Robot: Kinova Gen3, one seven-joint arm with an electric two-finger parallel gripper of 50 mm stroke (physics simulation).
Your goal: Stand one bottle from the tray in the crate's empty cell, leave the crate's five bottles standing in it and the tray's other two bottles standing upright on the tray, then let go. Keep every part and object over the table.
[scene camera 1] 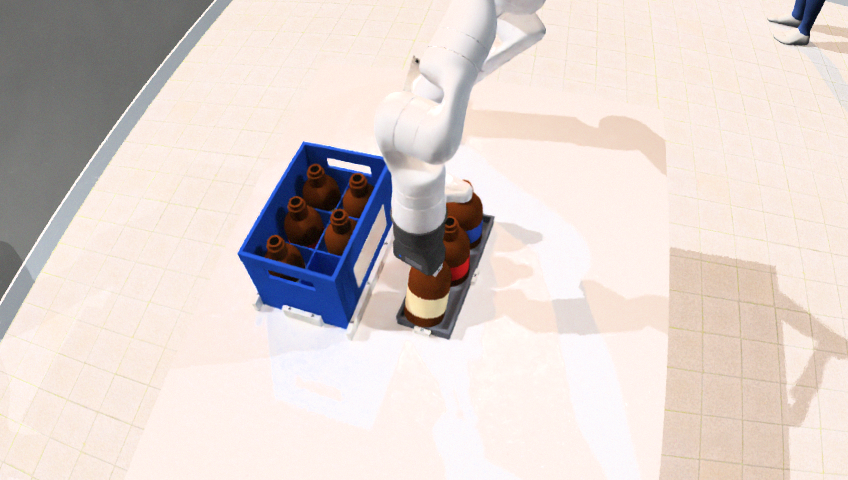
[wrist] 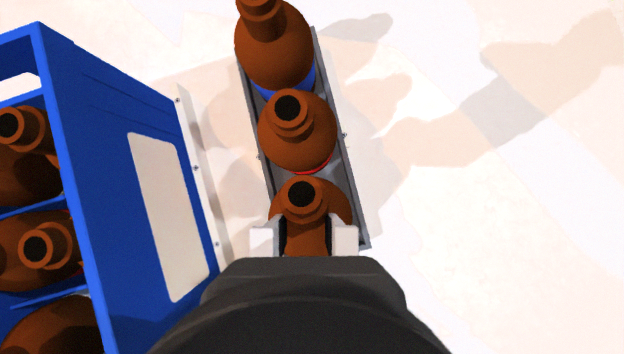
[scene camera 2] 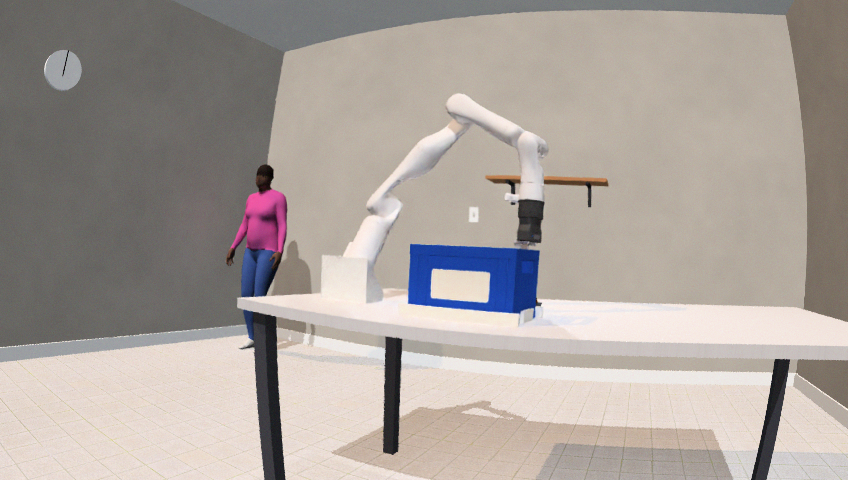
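Where they show: gripper, fingertip midpoint: (scene camera 1: 427, 266) (wrist: 306, 228); arm's base, origin of the base link: (scene camera 1: 427, 94) (scene camera 2: 355, 271).
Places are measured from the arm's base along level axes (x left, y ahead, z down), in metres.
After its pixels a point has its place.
The blue crate (scene camera 1: 297, 300) {y 0.545, x -0.131, z 0.028 m} (scene camera 2: 502, 285) {y 0.506, x -0.217, z -0.003 m} (wrist: 105, 165) {y 0.379, x -0.017, z -0.060 m} holds several standing brown bottles; its empty cell (scene camera 1: 326, 262) {y 0.458, x -0.100, z 0.025 m} is at the front corner on the tray side. The dark tray (scene camera 1: 453, 317) {y 0.509, x 0.146, z 0.063 m} (wrist: 349, 175) {y 0.455, x 0.155, z 0.063 m} stands beside it. The cream-labelled bottle (scene camera 1: 426, 304) {y 0.521, x 0.102, z 0.007 m} (wrist: 332, 197) {y 0.465, x 0.125, z -0.035 m} is upright at the tray's front end. My gripper (scene camera 1: 437, 270) {y 0.478, x 0.098, z -0.046 m} (scene camera 2: 526, 243) (wrist: 306, 228) {y 0.478, x 0.098, z -0.046 m} is shut on this bottle's neck; the fingers are mostly hidden in scene camera 1. The red-labelled bottle (scene camera 1: 457, 252) {y 0.425, x 0.139, z -0.020 m} (wrist: 300, 142) {y 0.416, x 0.119, z -0.035 m} stands in the tray's middle, the blue-labelled bottle (scene camera 1: 467, 212) {y 0.340, x 0.143, z -0.027 m} (wrist: 275, 55) {y 0.339, x 0.128, z -0.029 m} at its far end. The tray is hidden in scene camera 2.
White brackets (scene camera 1: 302, 314) {y 0.556, x -0.125, z 0.059 m} (wrist: 197, 170) {y 0.379, x -0.008, z 0.058 m} line the crate's base, with a narrow gap between crate and tray. The arm (scene camera 1: 416, 130) {y 0.536, x 0.110, z -0.417 m} (scene camera 2: 487, 121) {y 0.359, x 0.122, z -0.477 m} reaches over from the back. A person (scene camera 2: 264, 220) stands beyond the table (scene camera 2: 684, 327) {y 0.978, x -0.138, z 0.089 m}. A wooden shelf (scene camera 2: 574, 180) is on the wall.
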